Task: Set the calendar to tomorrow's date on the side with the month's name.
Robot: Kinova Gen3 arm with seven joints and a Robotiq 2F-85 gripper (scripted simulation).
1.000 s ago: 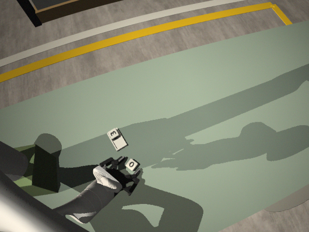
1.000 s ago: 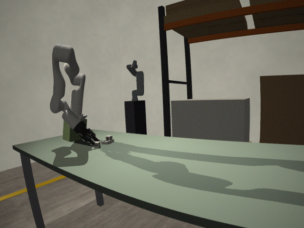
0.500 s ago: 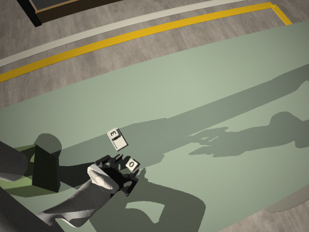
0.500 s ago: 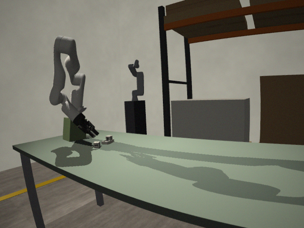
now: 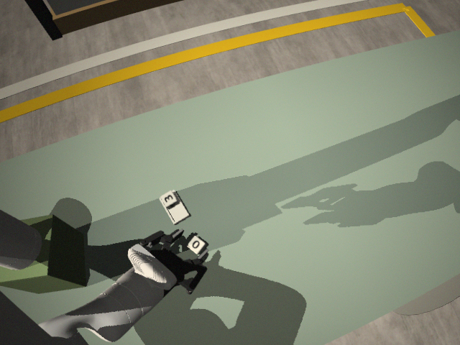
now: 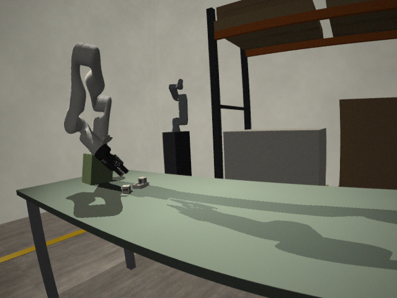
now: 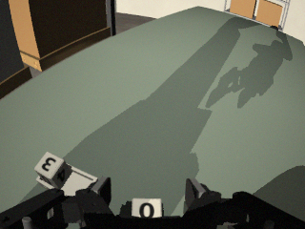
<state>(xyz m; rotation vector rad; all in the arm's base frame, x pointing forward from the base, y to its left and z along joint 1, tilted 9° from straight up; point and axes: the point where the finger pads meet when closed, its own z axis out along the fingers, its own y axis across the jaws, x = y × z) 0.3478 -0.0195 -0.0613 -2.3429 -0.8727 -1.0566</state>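
My hand is 8 cm above the white cube, 1 cm to the right of it and 1 cm short of it. Round my hand: white tray: 11 cm to the left, 8 cm below, 4 cm behind.
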